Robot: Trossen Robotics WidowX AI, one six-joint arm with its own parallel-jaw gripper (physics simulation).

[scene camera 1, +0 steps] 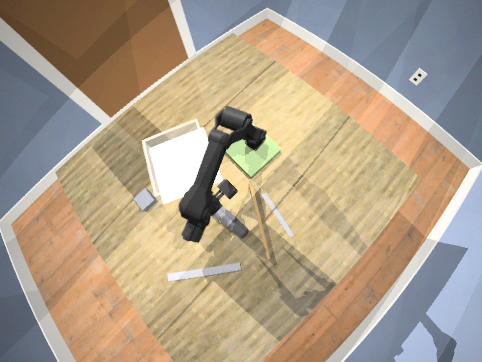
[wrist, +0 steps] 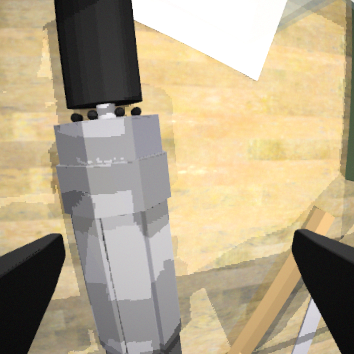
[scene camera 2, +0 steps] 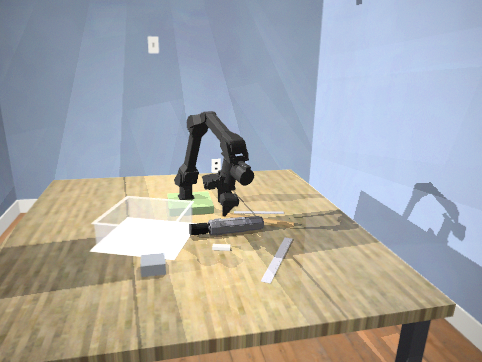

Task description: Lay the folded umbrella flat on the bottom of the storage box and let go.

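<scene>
The folded umbrella, a grey ribbed body with a black handle, lies on the table beside the storage box. The box has a white bottom and pale see-through walls. In the second scene view the handle end is by the box's right side. My gripper is open and empty above the umbrella. In the wrist view the umbrella's body lies between the two finger lines, nearer the left finger. In the first scene view the arm hides the fingers and the handle.
The arm stands at a green slab behind the umbrella. A wooden stick and a thin pale strip lie near it. A grey block, another strip and a small white piece lie nearby.
</scene>
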